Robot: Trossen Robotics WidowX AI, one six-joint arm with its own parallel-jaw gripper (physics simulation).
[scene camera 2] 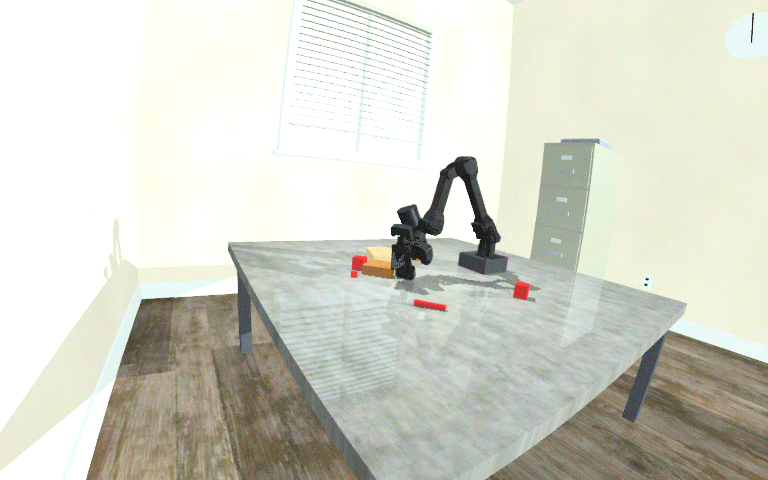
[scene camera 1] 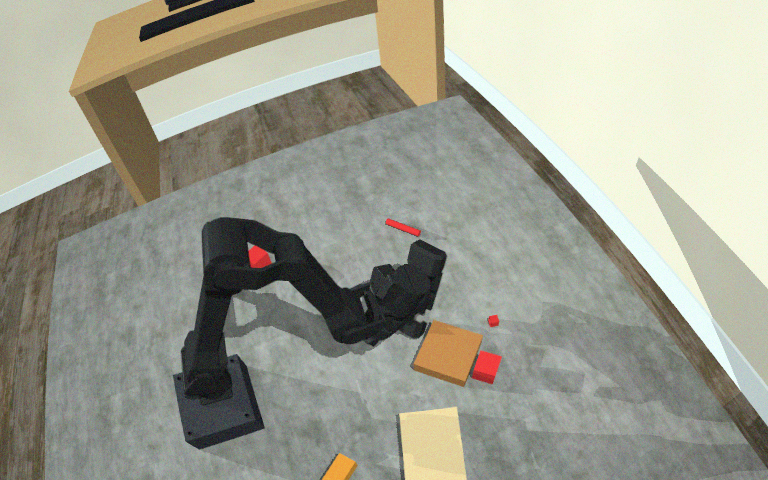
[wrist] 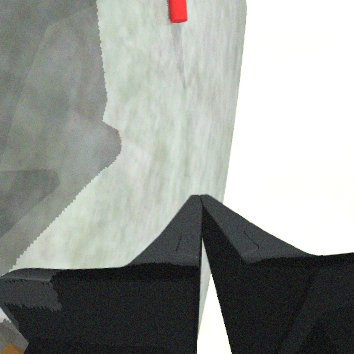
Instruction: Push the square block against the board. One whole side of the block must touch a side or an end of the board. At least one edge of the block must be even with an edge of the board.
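Places are measured from the arm's base along level axes (x ahead, y left, z up), in millimetres.
Where they show: gripper, fingertip midpoint: [scene camera 2: 392, 268] [scene camera 1: 440, 273] [wrist: 198, 202]; arm's base at its link origin: [scene camera 2: 485, 255] [scene camera 1: 214, 386].
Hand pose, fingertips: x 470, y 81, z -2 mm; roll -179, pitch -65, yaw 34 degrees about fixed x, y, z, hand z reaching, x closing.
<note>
Things, the pixels of their centre, and the offset from my fingertips. "spot": a spot on its surface instead.
- square block at the middle of its body: [scene camera 1: 448, 353] [scene camera 2: 380, 268] 40 mm down, 44 mm back, 145 mm right
- board at the middle of its body: [scene camera 1: 432, 455] [scene camera 2: 381, 255] 40 mm down, 143 mm back, 315 mm right
- tiny red cube at the middle of its body: [scene camera 1: 493, 321] [scene camera 2: 354, 274] 46 mm down, 64 mm ahead, 114 mm right
- red rod at the middle of its body: [scene camera 1: 403, 227] [scene camera 2: 429, 305] 47 mm down, 12 mm back, 175 mm left
- red block at the middle of its body: [scene camera 1: 257, 259] [scene camera 2: 521, 290] 34 mm down, 338 mm back, 205 mm left
- orange block at a spot on its surface: [scene camera 1: 339, 466] spot: 23 mm down, 293 mm back, 283 mm right
The square block [scene camera 1: 448, 348] [scene camera 2: 377, 268] is orange-brown and lies flat on the table; a sliver of the block [wrist: 12, 349] shows at the lower left of the wrist view. The board [scene camera 1: 431, 447] [scene camera 2: 377, 251] is pale cream, and its far end faces the block. In scene camera 1 a gap separates them, and the block is turned at an angle to the board. My gripper [scene camera 1: 420, 329] [scene camera 2: 406, 276] [wrist: 198, 202] is shut and empty, low beside the block's upper left corner in scene camera 1. Whether it touches the block cannot be told.
A red cube [scene camera 1: 487, 366] [scene camera 2: 359, 262] stands close to the block's right side, with a tiny red cube [scene camera 1: 493, 320] [scene camera 2: 353, 273] nearby. A red rod [scene camera 1: 402, 226] [scene camera 2: 429, 305] [wrist: 178, 11], another red block [scene camera 1: 258, 256] [scene camera 2: 521, 290] and an orange block [scene camera 1: 339, 466] lie elsewhere on the table.
</note>
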